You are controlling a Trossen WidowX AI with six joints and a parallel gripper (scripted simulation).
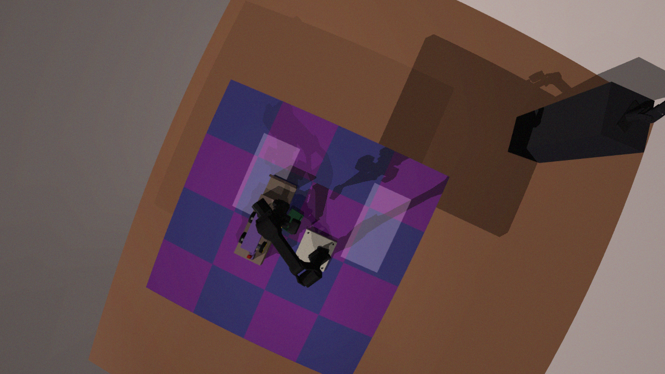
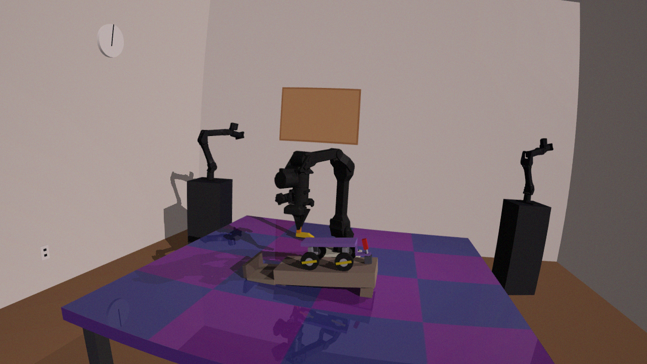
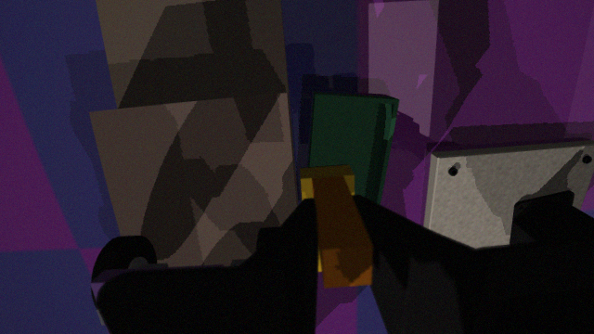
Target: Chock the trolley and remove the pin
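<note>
Right now the red-headed stop pin is 240 mm to the left of my gripper tip, 110 mm ahead of it and 30 mm below it. From my gripper tip the other things lie so: trolley (120 mm to the left, 110 mm ahead, 40 mm below); green tray (170 mm below, 40 mm to the left, 30 mm behind); yellow chock (20 mm to the left, 10 mm below).
</note>
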